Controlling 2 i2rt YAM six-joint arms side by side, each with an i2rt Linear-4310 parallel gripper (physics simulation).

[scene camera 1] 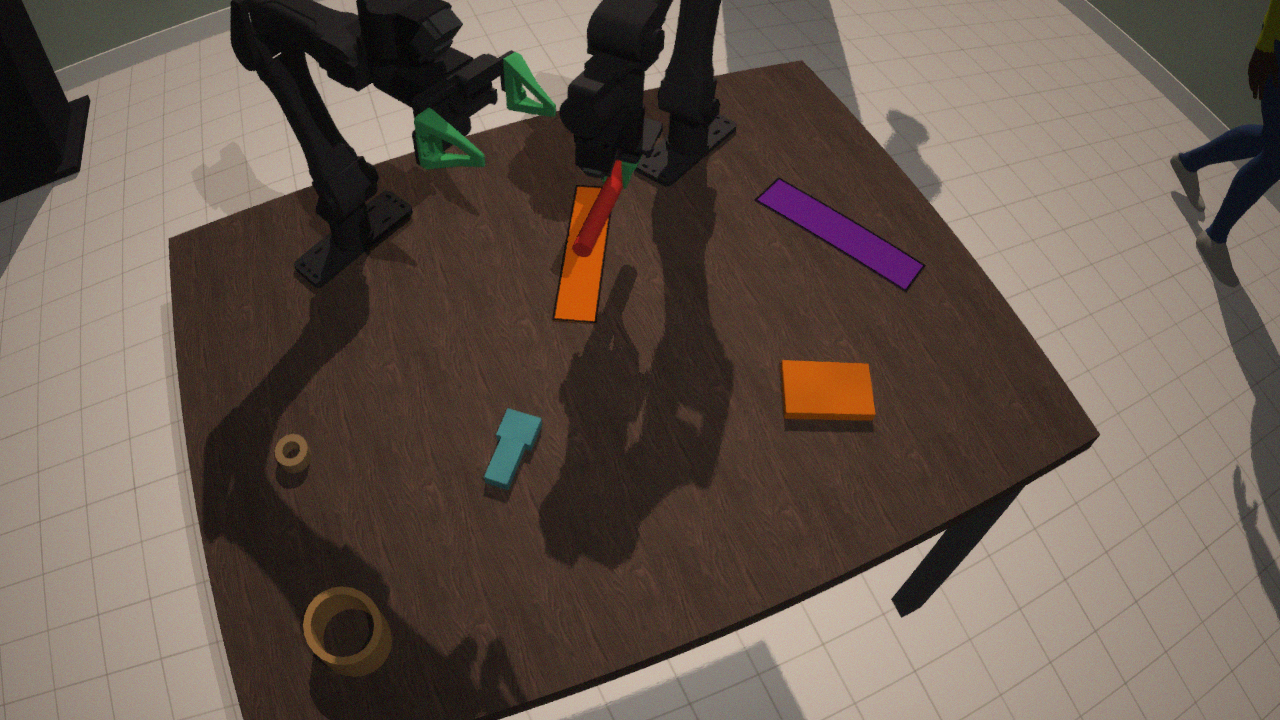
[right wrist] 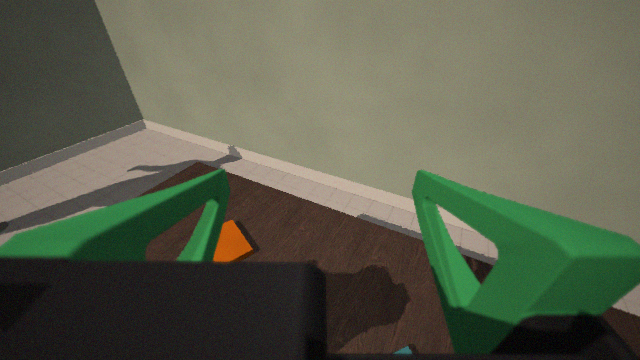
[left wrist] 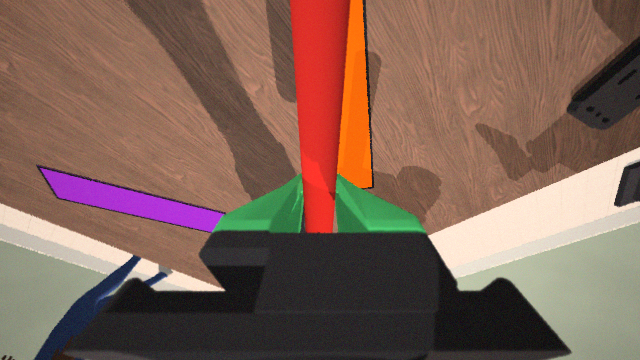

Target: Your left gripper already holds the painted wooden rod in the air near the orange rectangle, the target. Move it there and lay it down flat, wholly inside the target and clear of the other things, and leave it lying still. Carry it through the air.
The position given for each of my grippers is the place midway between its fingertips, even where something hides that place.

I see my left gripper (scene camera 1: 616, 183), my right gripper (scene camera 1: 520, 135), a red rod (scene camera 1: 608, 195), an orange rectangle (scene camera 1: 578, 294) and a purple rectangle (scene camera 1: 896, 266).
The red rod is seen too in the left wrist view (left wrist: 320, 42). My left gripper also shows in the left wrist view (left wrist: 319, 180). My right gripper also shows in the right wrist view (right wrist: 321, 180). The right wrist view does not show the red rod: it is out of frame.
